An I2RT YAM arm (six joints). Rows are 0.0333 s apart.
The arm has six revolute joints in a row. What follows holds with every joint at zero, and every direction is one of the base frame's.
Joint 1 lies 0.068 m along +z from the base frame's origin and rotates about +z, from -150 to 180 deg.
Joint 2 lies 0.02 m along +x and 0.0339 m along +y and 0.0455 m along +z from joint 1 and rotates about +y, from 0 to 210 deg.
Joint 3 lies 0.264 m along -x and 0.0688 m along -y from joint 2 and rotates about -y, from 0 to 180 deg.
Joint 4 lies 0.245 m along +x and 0.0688 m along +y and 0.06 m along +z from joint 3 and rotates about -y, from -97 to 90 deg.
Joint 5 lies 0.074 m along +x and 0.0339 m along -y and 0.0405 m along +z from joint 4 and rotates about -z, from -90 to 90 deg.
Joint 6 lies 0.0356 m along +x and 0.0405 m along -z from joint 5 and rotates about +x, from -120 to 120 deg.
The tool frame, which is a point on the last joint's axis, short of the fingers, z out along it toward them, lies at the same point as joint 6; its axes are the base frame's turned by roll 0, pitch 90 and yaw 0 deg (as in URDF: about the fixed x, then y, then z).
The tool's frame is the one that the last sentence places.
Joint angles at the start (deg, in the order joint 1, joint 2, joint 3, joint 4, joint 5, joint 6):
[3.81, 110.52, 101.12, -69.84, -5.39, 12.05]
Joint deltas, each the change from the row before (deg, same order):
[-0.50, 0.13, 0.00, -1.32, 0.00, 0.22]
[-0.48, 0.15, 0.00, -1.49, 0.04, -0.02]
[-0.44, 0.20, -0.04, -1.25, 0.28, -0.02]
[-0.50, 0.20, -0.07, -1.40, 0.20, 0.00]
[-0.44, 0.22, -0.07, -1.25, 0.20, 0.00]
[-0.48, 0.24, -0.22, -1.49, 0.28, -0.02]
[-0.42, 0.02, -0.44, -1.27, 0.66, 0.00]
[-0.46, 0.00, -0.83, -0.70, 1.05, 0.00]
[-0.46, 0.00, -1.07, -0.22, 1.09, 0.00]
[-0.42, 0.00, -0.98, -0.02, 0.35, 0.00]
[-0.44, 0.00, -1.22, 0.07, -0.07, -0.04]
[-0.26, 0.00, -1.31, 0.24, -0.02, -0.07]
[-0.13, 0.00, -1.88, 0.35, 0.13, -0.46]
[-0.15, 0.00, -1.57, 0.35, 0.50, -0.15]
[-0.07, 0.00, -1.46, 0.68, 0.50, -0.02]
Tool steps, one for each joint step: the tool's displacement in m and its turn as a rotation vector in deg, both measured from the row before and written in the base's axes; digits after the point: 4 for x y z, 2 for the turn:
[-0.0019, -0.0035, -0.0013, -0.05, 1.47, -0.72]
[-0.0022, -0.0033, -0.0014, -0.13, 1.63, -0.47]
[-0.0017, -0.0032, -0.0017, -0.35, 1.47, -0.45]
[-0.0021, -0.0035, -0.0018, -0.26, 1.66, -0.52]
[-0.0018, -0.0031, -0.0018, -0.24, 1.53, -0.45]
[-0.0025, -0.0033, -0.0026, -0.32, 1.94, -0.47]
[-0.0031, -0.0032, -0.0021, -0.68, 1.72, -0.42]
[-0.0028, -0.0036, -0.0036, -1.06, 1.52, -0.43]
[-0.0024, -0.0036, -0.0046, -1.09, 1.29, -0.41]
[-0.0019, -0.0029, -0.0042, -0.34, 1.00, -0.40]
[-0.0023, -0.0027, -0.0052, 0.09, 1.15, -0.41]
[-0.0023, -0.0016, -0.0055, 0.05, 1.07, -0.19]
[-0.0035, -0.0008, -0.0079, -0.03, 1.52, 0.34]
[-0.0030, -0.0011, -0.0065, -0.43, 1.23, 0.08]
[-0.0023, -0.0007, -0.0061, -0.46, 0.79, 0.04]

